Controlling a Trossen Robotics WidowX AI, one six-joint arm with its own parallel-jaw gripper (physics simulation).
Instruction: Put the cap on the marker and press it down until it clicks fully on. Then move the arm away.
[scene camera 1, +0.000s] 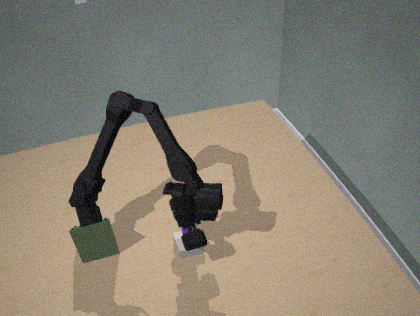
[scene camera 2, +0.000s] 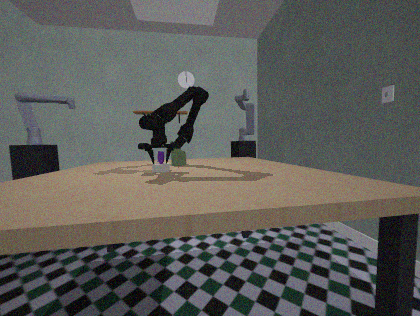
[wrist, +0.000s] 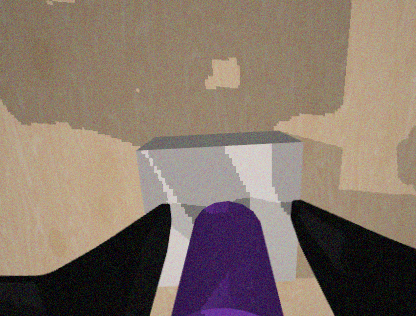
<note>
In view: my gripper (scene camera 1: 190, 239) and a white block (wrist: 262, 170).
My gripper also shows in the wrist view (wrist: 230, 210).
</note>
